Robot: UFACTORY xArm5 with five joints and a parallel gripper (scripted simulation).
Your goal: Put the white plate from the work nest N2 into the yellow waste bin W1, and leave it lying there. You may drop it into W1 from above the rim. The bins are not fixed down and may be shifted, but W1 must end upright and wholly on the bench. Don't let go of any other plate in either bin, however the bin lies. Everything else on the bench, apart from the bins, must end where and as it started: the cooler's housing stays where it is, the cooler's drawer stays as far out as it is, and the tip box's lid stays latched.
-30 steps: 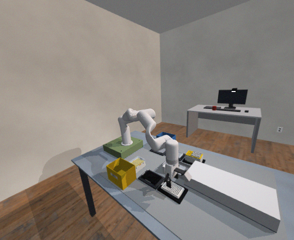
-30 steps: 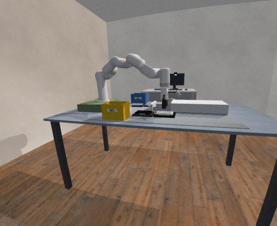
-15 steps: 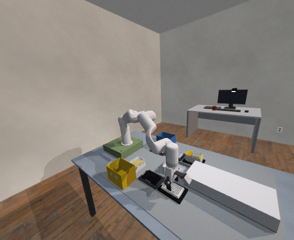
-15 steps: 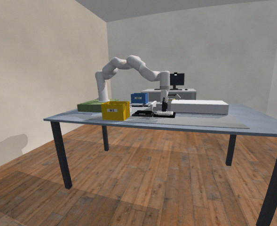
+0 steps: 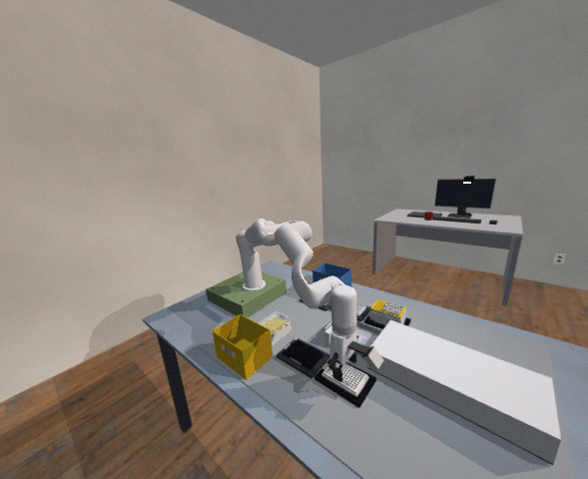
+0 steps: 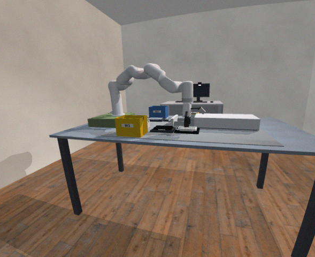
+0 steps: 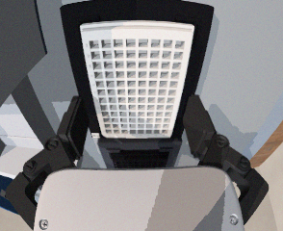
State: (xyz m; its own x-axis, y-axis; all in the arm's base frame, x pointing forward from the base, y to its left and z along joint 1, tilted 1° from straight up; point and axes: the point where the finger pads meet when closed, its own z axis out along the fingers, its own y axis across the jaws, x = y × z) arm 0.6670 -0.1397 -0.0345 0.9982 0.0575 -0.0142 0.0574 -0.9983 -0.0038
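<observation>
Right now the white plate is 3 cm below my hand. Round my hand: cooler drawer 19 cm to the left, 3 cm below, 2 cm behind; then black nest 4 cm below; then black plate 17 cm behind, 3 cm below, 2 cm to the right.
</observation>
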